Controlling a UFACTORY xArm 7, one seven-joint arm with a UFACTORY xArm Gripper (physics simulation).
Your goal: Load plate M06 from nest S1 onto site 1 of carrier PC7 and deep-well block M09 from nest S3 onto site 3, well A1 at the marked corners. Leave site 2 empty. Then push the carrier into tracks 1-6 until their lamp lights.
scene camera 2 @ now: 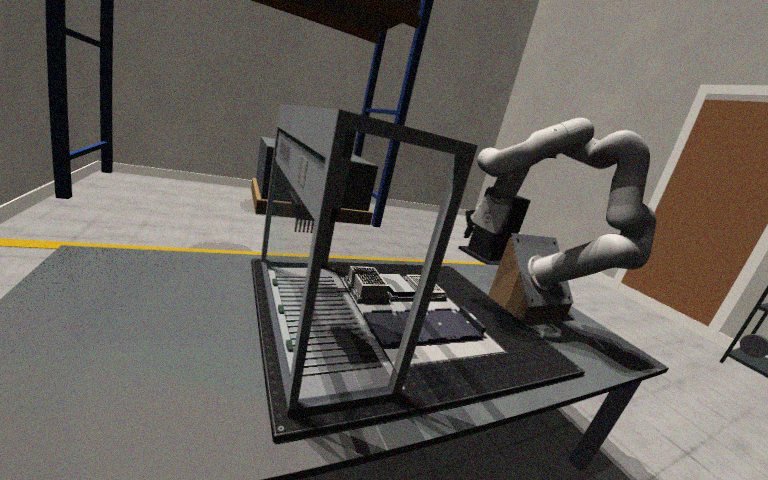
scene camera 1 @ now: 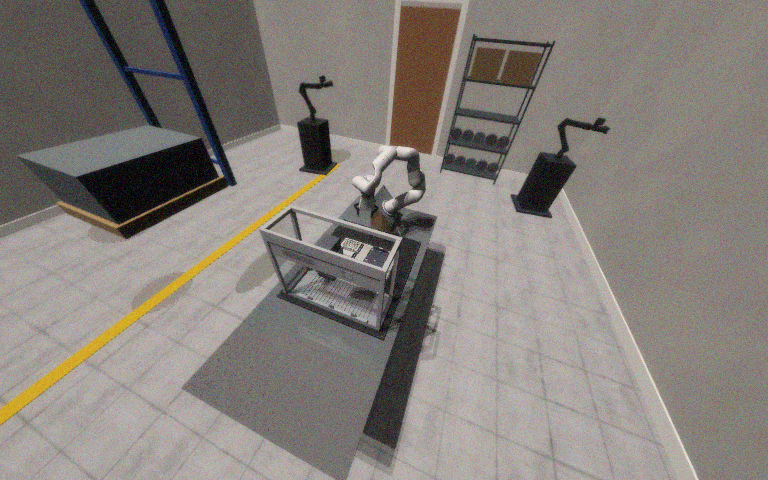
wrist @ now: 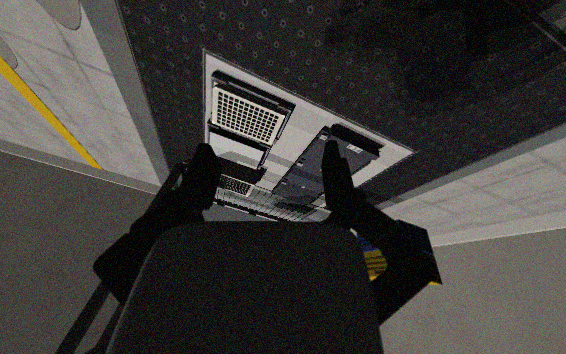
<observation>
same spot on perforated baseplate: (wrist: 455,88) = (scene camera 2: 517,333)
</observation>
